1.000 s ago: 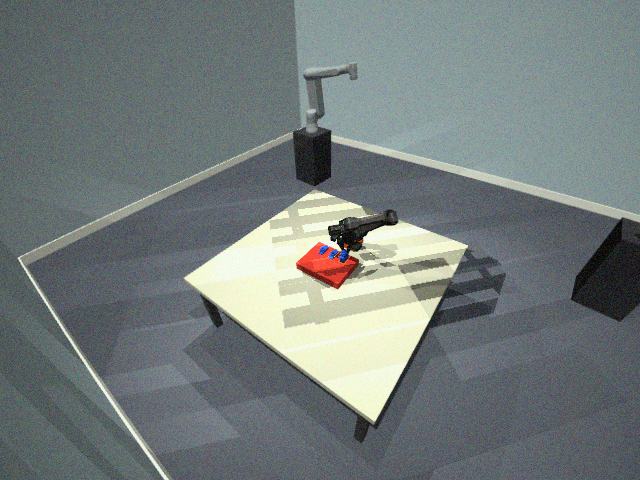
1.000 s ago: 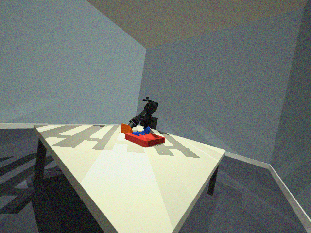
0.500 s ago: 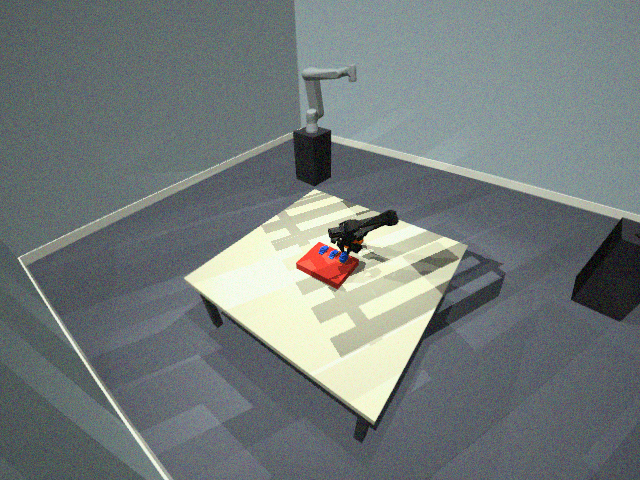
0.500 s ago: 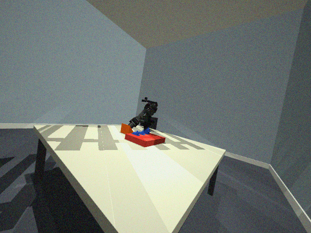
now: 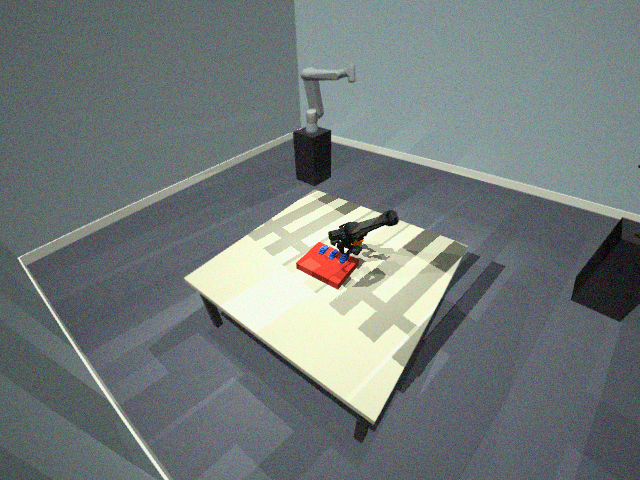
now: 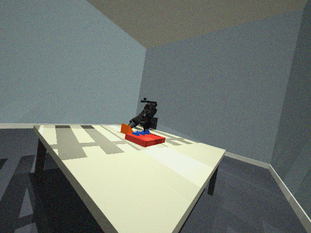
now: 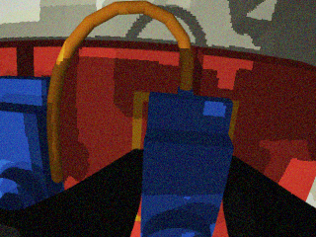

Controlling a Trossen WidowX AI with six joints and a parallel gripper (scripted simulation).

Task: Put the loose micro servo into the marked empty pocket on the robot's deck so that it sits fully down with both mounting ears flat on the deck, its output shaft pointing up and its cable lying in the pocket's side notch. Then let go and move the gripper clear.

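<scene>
The red robot deck lies 13 cm ahead of my gripper tip, 6 cm to the right of it and 4 cm below it.
</scene>
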